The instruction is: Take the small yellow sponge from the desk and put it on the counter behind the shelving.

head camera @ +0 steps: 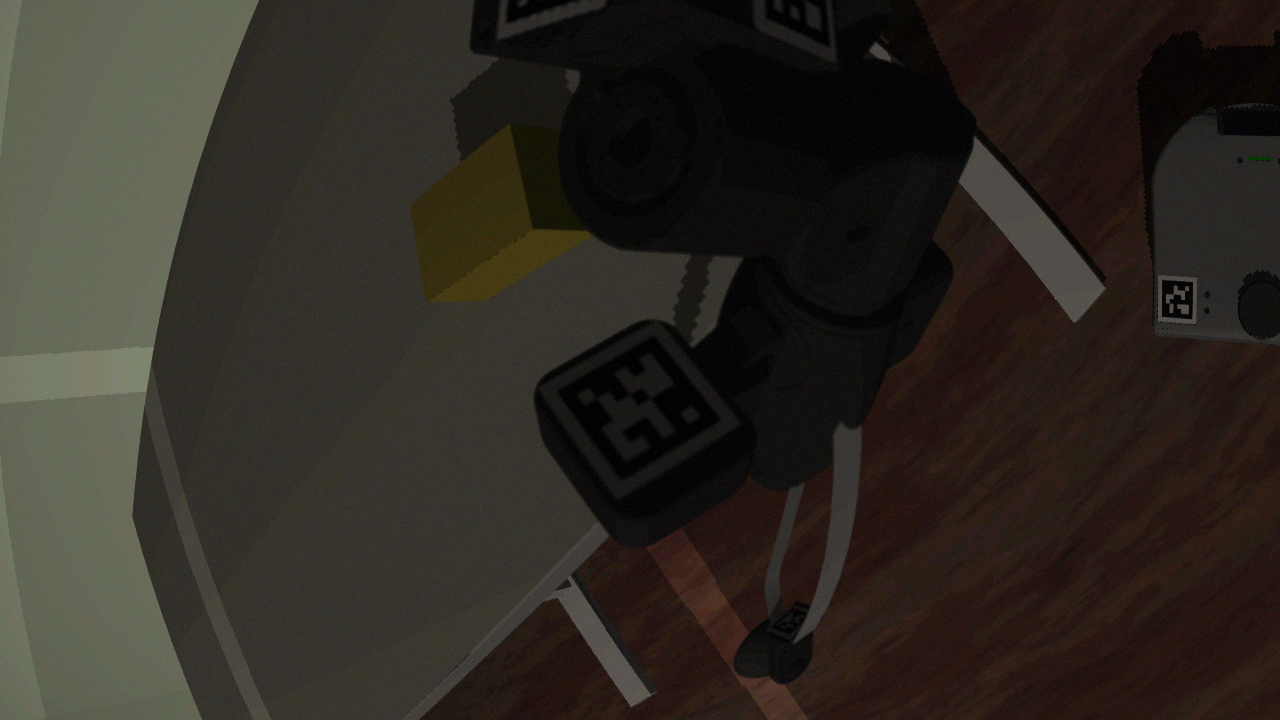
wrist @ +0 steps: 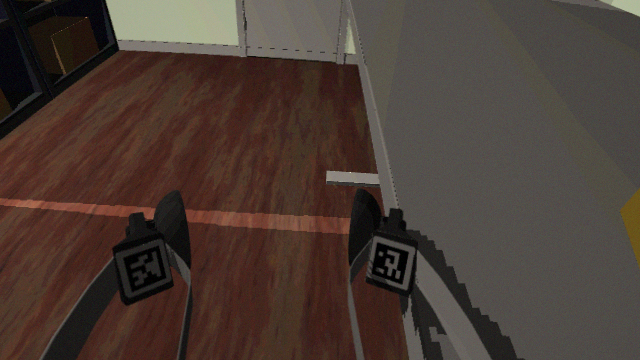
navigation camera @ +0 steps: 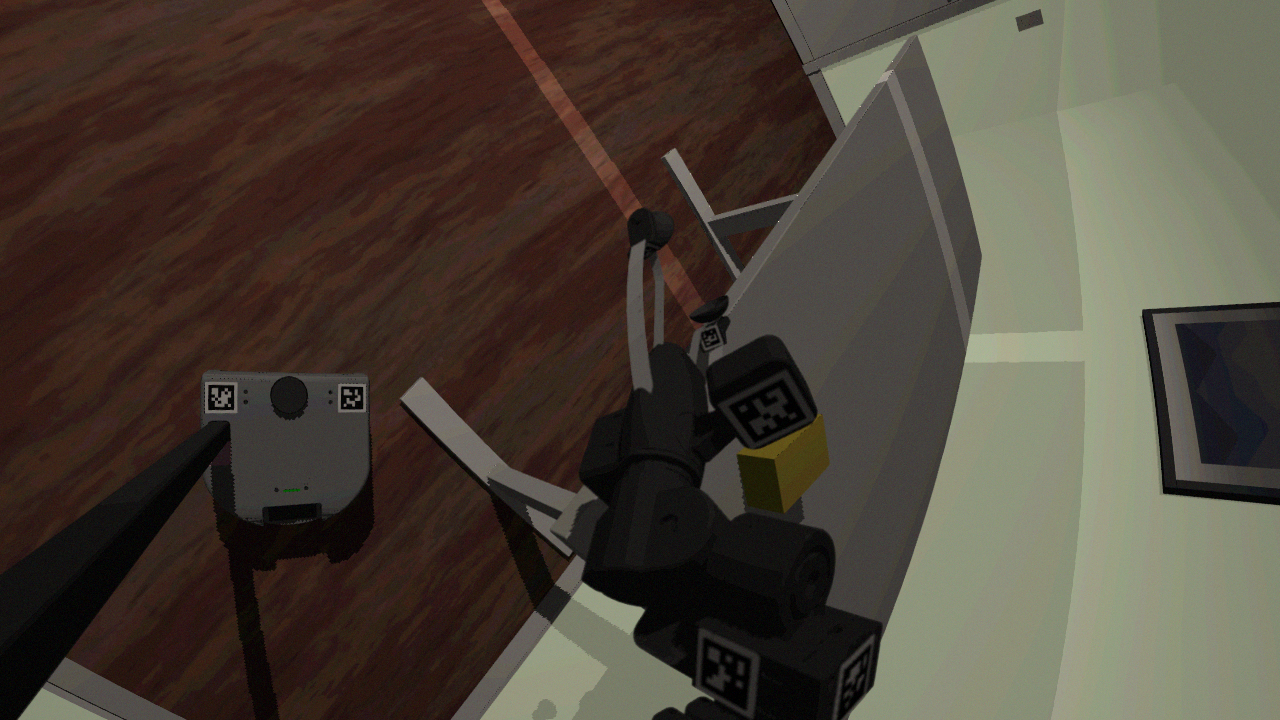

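Pixels of known places: gripper, fingertip midpoint: (head camera: 708, 598) (navigation camera: 683, 260); robot's base, origin of the base link: (head camera: 1259, 307) (navigation camera: 288, 393).
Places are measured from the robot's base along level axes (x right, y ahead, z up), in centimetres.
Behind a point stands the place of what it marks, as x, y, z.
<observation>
The small yellow sponge (head camera: 472, 201) @(42.4, -3.5, 99.5) (navigation camera: 805, 461) @(43.2, -2.8, 99.5) lies on the grey desk (head camera: 358, 465) @(64.1, 14.8, 95.0) (navigation camera: 895, 268) @(84.3, 25.2, 95.0) (wrist: 475, 125). In the head view the wrist hides part of it. In the wrist view a sliver of the sponge (wrist: 632, 225) shows at the right edge. My gripper (navigation camera: 680, 268) @(30.2, 16.2, 94.4) (wrist: 271, 215) @(30.2, 16.2, 94.4) is open, its fingers wide apart with nothing between them. It points along the desk's long edge, with the floor behind the gap, and the sponge is to its right and further back by the wrist. In the head view one finger is hidden. The counter does not show.
Dark shelving (wrist: 85, 68) with brown boxes stands at the far left in the wrist view. A door (wrist: 292, 25) is at the far end. White desk feet (head camera: 1029, 232) (navigation camera: 447, 429) (wrist: 352, 178) stick out over the floor. My base (head camera: 1199, 223) @(9.5, -10.2, 16.0) (navigation camera: 299, 447) @(1.9, -10.2, 15.9) stands beside the desk.
</observation>
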